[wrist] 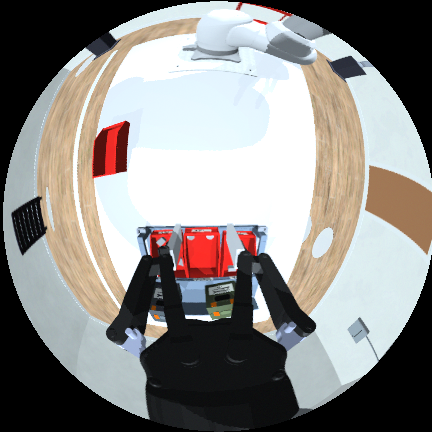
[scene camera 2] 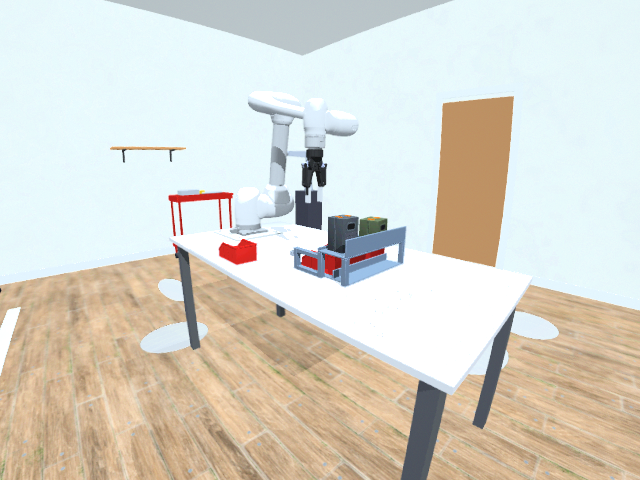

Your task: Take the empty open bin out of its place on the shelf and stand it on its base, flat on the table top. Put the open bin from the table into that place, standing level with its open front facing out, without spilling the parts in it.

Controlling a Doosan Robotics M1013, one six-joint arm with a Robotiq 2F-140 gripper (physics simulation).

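Frame: origin at the arm's base, x ahead, y left, z up, level; metres.
Seen in the pictures: gripper, between the fingertips: (wrist: 203,231) (scene camera 2: 314,202); arm's base, origin of its link: (wrist: 216,49) (scene camera 2: 248,231).
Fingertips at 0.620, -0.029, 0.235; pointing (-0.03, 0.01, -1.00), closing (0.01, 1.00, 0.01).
Pixels of each thing's top centre, then the offset from my fingertips to it, as dx, dy, dz. "spot": a spot on its surface instead. Level surfaces: height alone.
- blue-grey shelf, a spot on its surface: (scene camera 2: 377,241) spot: +0.362, -0.025, -0.112
- middle bin, centre of its top: (wrist: 202,264) +0.179, -0.005, -0.152
- red bin, a spot on its surface: (wrist: 111,150) spot: -0.178, -0.311, -0.239
- dark grey box, centre of its top: (wrist: 163,317) (scene camera 2: 343,216) +0.282, -0.126, -0.018
- green box, centre of its top: (wrist: 225,312) (scene camera 2: 373,218) +0.289, +0.051, -0.043
- white table, height of its surface: dz -0.242
My gripper (scene camera 2: 313,195) (wrist: 203,231) is open and empty, high above the shelf, its fingers pointing down. The blue-grey shelf (scene camera 2: 377,241) (wrist: 195,300) stands on the table. It holds three red bins side by side. The middle bin (wrist: 202,252) looks empty and sits in its place, below and between the fingertips in the wrist view. The left bin (wrist: 162,260) and right bin (wrist: 242,250) show small pale parts, partly hidden by the fingers. Another red bin (scene camera 2: 237,252) (wrist: 111,150) lies apart on the table; I cannot make out parts in it.
A dark grey box (scene camera 2: 342,233) (wrist: 165,300) and a green box (scene camera 2: 373,225) (wrist: 220,300) stand on top of the shelf. The robot's base (scene camera 2: 248,227) (wrist: 215,50) is at the far end of the white table (scene camera 2: 439,320) (wrist: 215,185).
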